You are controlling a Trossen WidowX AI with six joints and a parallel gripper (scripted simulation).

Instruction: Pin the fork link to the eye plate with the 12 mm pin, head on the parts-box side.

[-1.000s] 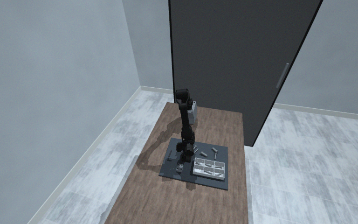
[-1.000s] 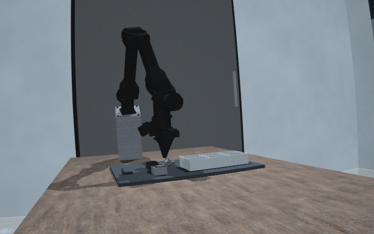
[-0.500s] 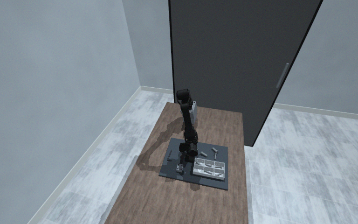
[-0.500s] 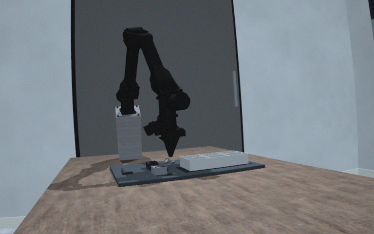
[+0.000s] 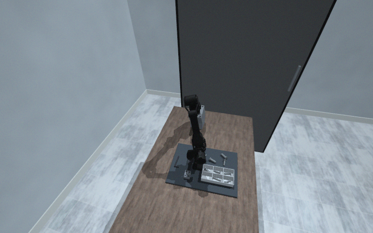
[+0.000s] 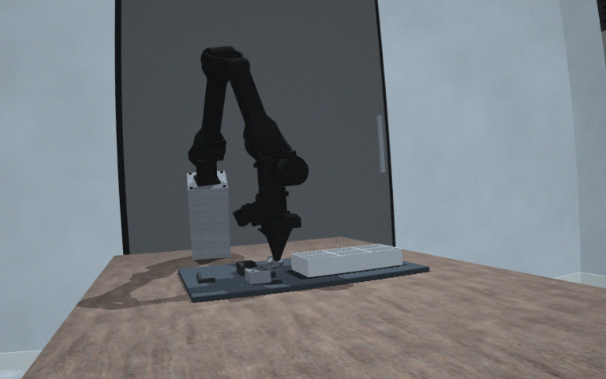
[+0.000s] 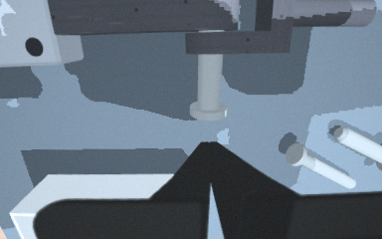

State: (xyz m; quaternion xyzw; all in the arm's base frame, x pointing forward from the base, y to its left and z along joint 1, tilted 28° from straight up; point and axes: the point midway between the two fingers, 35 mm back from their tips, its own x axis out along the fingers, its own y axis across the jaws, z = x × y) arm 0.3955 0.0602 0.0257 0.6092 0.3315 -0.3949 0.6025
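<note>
My hand is 5 cm above the pale grey pin and 4 cm to the left of it. From my hand the other things lie so: light grey mounting block: 9 cm ahead, 7 cm to the right, 4 cm below; dark eye plate: 7 cm to the right, 4 cm below, 1 cm ahead; dark mat: 6 cm below, 4 cm to the left.
</note>
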